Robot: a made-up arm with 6 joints. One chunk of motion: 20 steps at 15 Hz.
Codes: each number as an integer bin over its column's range. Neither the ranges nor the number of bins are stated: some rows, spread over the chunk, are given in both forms.
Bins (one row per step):
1: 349 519 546 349 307 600
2: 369 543 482 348 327 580
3: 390 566 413 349 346 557
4: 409 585 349 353 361 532
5: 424 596 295 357 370 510
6: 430 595 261 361 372 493
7: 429 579 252 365 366 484
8: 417 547 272 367 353 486
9: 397 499 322 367 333 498
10: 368 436 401 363 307 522
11: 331 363 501 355 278 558
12: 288 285 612 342 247 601
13: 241 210 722 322 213 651
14: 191 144 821 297 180 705
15: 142 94 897 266 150 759
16: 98 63 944 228 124 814
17: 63 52 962 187 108 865
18: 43 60 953 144 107 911
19: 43 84 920 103 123 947
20: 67 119 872 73 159 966
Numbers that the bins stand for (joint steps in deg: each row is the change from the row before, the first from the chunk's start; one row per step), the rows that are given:
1: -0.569 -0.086 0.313 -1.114 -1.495 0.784
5: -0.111 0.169 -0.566 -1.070 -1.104 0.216
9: -0.276 -0.152 -0.472 -1.016 -1.333 0.141
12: -0.941 -0.859 0.544 -1.151 -1.867 0.790
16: -2.102 -1.592 1.707 -1.768 -2.630 2.133
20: -2.291 -1.407 1.455 -2.605 -2.413 3.092
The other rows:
2: -0.447 -0.006 0.089 -1.119 -1.371 0.658
3: -0.319 0.070 -0.153 -1.114 -1.253 0.513
4: -0.203 0.132 -0.377 -1.092 -1.160 0.355
6: -0.074 0.165 -0.686 -1.049 -1.091 0.109
7: -0.080 0.113 -0.717 -1.027 -1.129 0.052
8: -0.154 0.007 -0.647 -1.016 -1.209 0.065
10: -0.453 -0.360 -0.195 -1.038 -1.495 0.292
11: -0.679 -0.601 0.155 -1.081 -1.675 0.519
13: -1.228 -1.106 0.930 -1.259 -2.078 1.105
14: -1.534 -1.324 1.276 -1.395 -2.283 1.446
15: -1.833 -1.489 1.543 -1.562 -2.469 1.786
17: -2.315 -1.628 1.770 -1.989 -2.730 2.455
18: -2.437 -1.602 1.739 -2.222 -2.736 2.745
19: -2.437 -1.523 1.623 -2.443 -2.637 2.972

